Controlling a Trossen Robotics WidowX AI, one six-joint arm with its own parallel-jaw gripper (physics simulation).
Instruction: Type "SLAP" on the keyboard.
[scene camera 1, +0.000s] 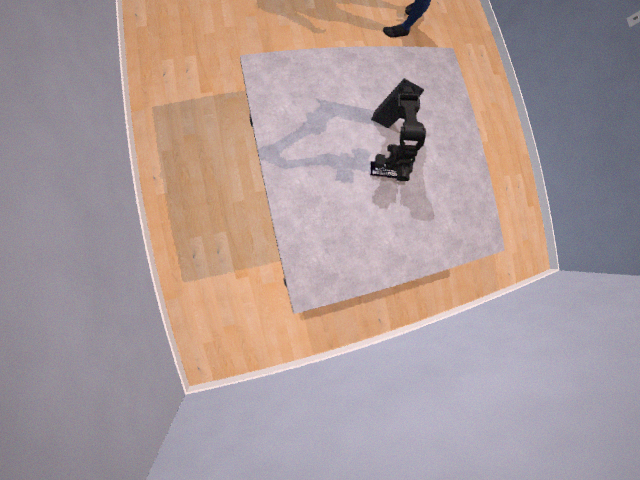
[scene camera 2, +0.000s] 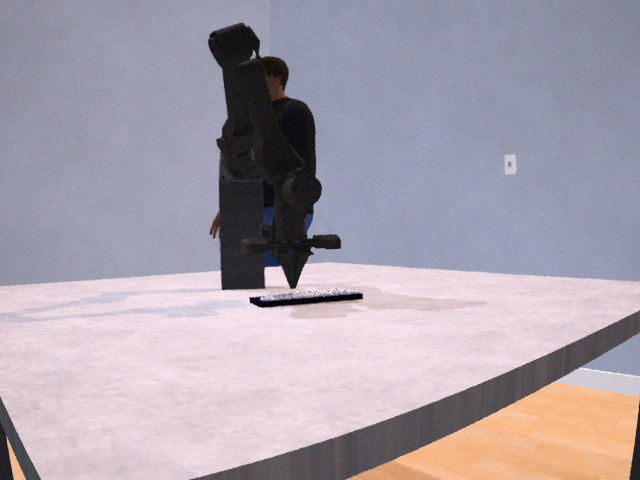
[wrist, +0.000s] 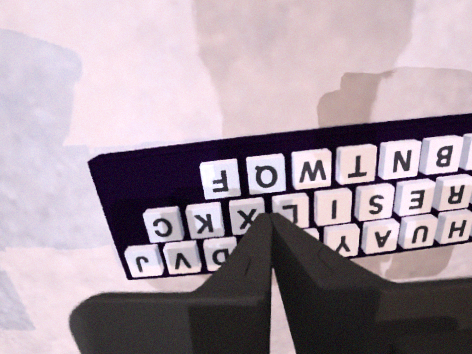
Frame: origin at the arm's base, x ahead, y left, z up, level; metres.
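Seen in the pictures: gripper, between the fingertips: (scene camera 1: 387, 168) (scene camera 2: 293, 288) (wrist: 268, 222); arm's base, origin of its link: (scene camera 1: 407, 93) (scene camera 2: 239, 163).
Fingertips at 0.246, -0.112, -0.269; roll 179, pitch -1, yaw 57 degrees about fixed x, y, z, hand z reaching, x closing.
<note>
Offsets run from my fingertips to a thing's top centre, as dx, dy, dz. Level surfaces: height alone.
The dark keyboard {+0.016, +0.022, -0.010} (scene camera 1: 376, 169) (scene camera 2: 310, 298) (wrist: 150, 175) with white letter keys lies flat on the table; its letters look upside down in the wrist view. My gripper (scene camera 2: 293, 286) (wrist: 268, 222) is shut and empty, pointing down. Its tips appear over the gap between the X key {-0.001, -0.009, -0.010} (wrist: 243, 216) and the L key {+0.008, +0.009, -0.010} (wrist: 298, 205), partly covering both. In scene camera 2 the tips look slightly above the keyboard. The S key {+0.028, +0.044, -0.010} (wrist: 374, 202) and the A key {+0.048, +0.039, -0.010} (wrist: 381, 237) show to the right of the tips. The fingers hide nearly all of the P key.
The arm's dark base column (scene camera 1: 395, 105) (scene camera 2: 241, 235) stands on the grey table {dz -0.026} (scene camera 1: 330, 232) (scene camera 2: 258, 372) behind the keyboard. A person (scene camera 1: 413, 18) (scene camera 2: 298, 121) stands beyond the table. The arm covers part of the keyboard in scene camera 1.
</note>
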